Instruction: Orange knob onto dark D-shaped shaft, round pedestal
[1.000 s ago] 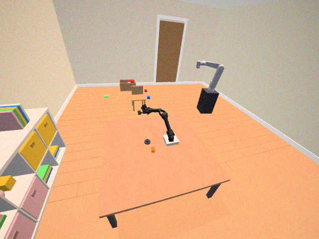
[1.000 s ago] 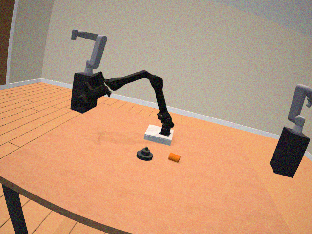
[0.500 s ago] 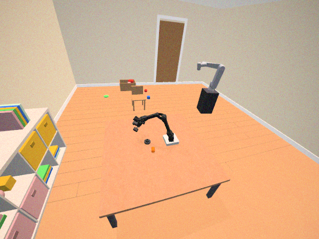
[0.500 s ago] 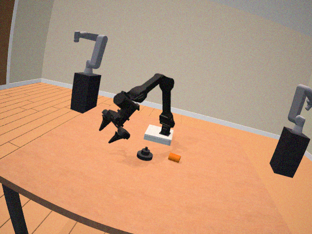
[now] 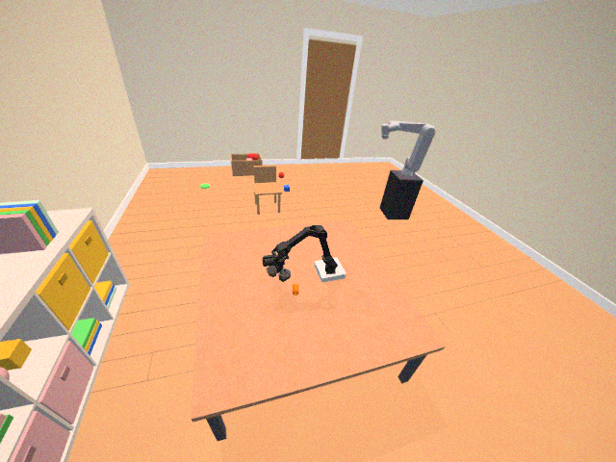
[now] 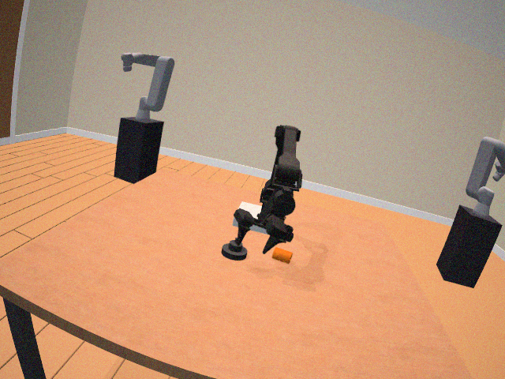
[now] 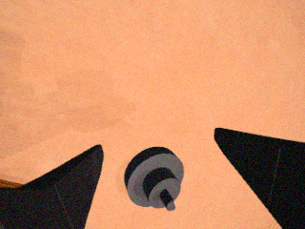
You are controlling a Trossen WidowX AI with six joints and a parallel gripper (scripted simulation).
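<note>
My gripper tip is now 130 mm past the orange knob, 80 mm to the right of it and 50 mm above it. The rest, counted from my gripper tip: pedestal (60 mm behind, 60 mm to the right, 40 mm below).
</note>
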